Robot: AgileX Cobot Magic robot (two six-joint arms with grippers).
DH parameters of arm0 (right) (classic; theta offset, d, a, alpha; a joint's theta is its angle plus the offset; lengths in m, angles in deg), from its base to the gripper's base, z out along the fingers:
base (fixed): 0 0 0 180
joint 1: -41.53 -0.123 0 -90
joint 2: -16.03 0 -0.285 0
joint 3: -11.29 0 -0.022 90
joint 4: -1.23 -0.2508 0 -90
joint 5: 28.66 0 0.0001 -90
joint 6: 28.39 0.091 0 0
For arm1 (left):
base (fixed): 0 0 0 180
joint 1: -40.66 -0.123 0 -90
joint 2: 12.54 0 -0.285 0
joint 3: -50.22 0 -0.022 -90
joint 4: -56.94 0.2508 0 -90
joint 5: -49.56 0 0.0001 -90
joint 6: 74.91 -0.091 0 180
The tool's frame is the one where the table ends.
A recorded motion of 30 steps. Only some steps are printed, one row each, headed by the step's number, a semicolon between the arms.
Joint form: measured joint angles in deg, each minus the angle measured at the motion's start. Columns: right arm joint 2, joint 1, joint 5, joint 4, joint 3, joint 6; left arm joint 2, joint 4, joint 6, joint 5, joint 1, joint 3.
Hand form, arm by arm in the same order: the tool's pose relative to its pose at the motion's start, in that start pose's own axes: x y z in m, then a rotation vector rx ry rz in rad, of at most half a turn. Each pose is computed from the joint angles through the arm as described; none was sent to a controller.
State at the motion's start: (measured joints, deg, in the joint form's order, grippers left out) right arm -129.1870 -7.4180 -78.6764 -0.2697 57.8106 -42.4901; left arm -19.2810 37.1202 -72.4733 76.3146 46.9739 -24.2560
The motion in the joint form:
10: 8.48 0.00 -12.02 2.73 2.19 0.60; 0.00 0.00 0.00 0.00 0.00 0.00
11: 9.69 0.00 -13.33 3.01 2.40 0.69; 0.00 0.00 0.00 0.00 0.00 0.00
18: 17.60 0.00 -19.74 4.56 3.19 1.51; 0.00 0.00 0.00 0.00 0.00 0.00
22: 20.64 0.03 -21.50 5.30 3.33 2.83; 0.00 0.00 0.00 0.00 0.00 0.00
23: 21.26 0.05 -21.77 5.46 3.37 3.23; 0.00 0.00 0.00 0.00 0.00 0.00
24: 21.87 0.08 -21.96 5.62 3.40 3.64; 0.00 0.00 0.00 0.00 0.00 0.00
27: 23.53 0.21 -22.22 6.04 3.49 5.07; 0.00 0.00 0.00 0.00 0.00 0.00
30: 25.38 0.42 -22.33 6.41 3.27 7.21; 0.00 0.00 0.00 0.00 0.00 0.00
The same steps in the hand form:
10: -0.0145 -0.0053 -0.0825 0.0324 0.0322 -0.0164; 0.0000 0.0000 0.0000 0.0000 0.0000 0.0000
11: -0.0158 -0.0058 -0.0941 0.0373 0.0313 -0.0166; 0.0000 0.0000 0.0000 0.0000 0.0000 0.0000
18: -0.0197 -0.0077 -0.1680 0.0726 -0.0019 -0.0087; 0.0000 0.0000 0.0000 0.0000 0.0000 0.0000
22: -0.0190 -0.0084 -0.1958 0.0908 -0.0241 0.0129; 0.0000 0.0000 0.0000 0.0000 0.0000 0.0000
23: -0.0188 -0.0087 -0.2015 0.0951 -0.0304 0.0198; 0.0000 0.0000 0.0000 0.0000 0.0000 0.0000
24: -0.0187 -0.0090 -0.2071 0.0996 -0.0378 0.0270; 0.0000 0.0000 0.0000 0.0000 0.0000 0.0000
27: -0.0183 -0.0102 -0.2223 0.1127 -0.0628 0.0528; 0.0000 0.0000 0.0000 0.0000 0.0000 0.0000
30: -0.0168 -0.0117 -0.2379 0.1247 -0.0893 0.0923; 0.0000 0.0000 0.0000 0.0000 0.0000 0.0000

